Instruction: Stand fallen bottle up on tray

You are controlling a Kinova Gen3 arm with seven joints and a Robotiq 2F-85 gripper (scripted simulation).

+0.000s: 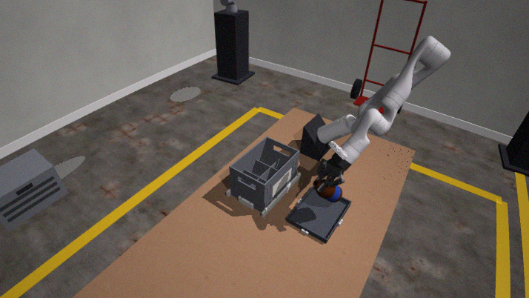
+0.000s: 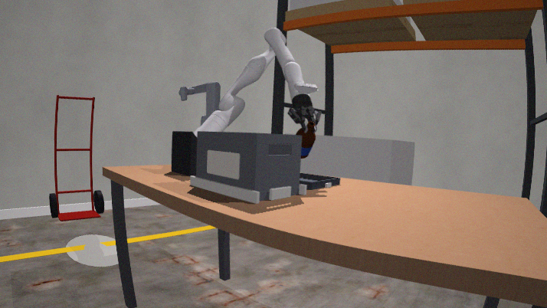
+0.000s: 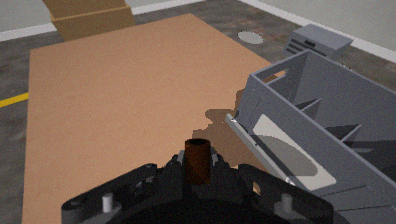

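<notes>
Now: hand 3 cm past the brown bottle, 2 cm to the right of it and 4 cm above it. Also, from my hand: grey crate 6 cm behind, 27 cm to the right, 12 cm below; dark tray 4 cm behind, 2 cm to the left, 19 cm below.
</notes>
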